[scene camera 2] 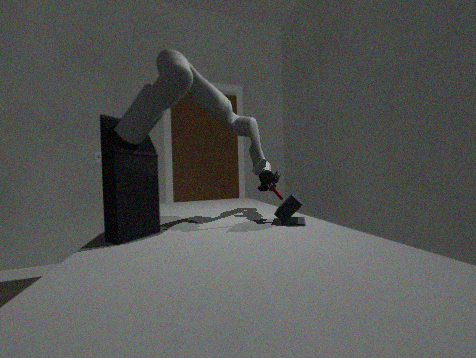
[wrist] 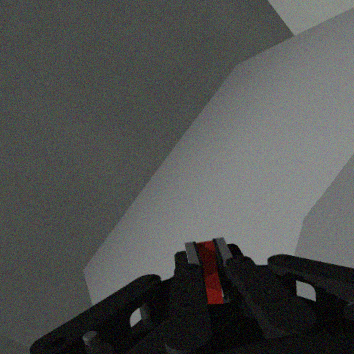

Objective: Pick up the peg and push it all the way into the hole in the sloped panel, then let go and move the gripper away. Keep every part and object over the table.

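Places are measured from the arm's base along level axes (x down, y back, z left), in millimetres.
Pixels of known places: gripper, fingertip midpoint: (scene camera 2: 272, 188) (wrist: 205, 254); arm's base at its link origin: (scene camera 2: 129, 133).
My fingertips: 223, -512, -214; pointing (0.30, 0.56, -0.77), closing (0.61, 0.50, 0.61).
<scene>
For each thing: its top centre in the pictures, then the offset to it from my fingertips, as dx, dy, dz. "spot": a spot on its surface instead. Level surfaces: height alone.
- red peg at its top centre: (wrist: 172, 279) (scene camera 2: 276, 185) -13, -24, -2
- dark sloped panel at its top centre: (scene camera 2: 289, 193) +28, -72, -34
- flat dark base at a spot on its surface: (scene camera 2: 296, 221) spot: +144, -67, -72
- pale table at its surface level: dx +152
The red peg (scene camera 2: 276, 193) (wrist: 210, 272) is held between the fingertips of my gripper (scene camera 2: 271, 187) (wrist: 205, 254), which is shut on it. In the scene view the peg slants down to the right from the fingers, and its lower end is close to the upper left face of the dark sloped panel (scene camera 2: 289, 207). I cannot tell whether the tip touches the panel or is in the hole; the hole does not show. The panel is tilted and stands on a flat dark base (scene camera 2: 296, 221). The panel does not show in the wrist view.
The pale table (scene camera 2: 240, 280) (wrist: 220, 165) lies under the arm and the panel. The arm's dark pedestal (scene camera 2: 131, 195) stands at the table's left end. The table's right edge runs close behind the panel. A brown door (scene camera 2: 205, 155) is in the wall behind.
</scene>
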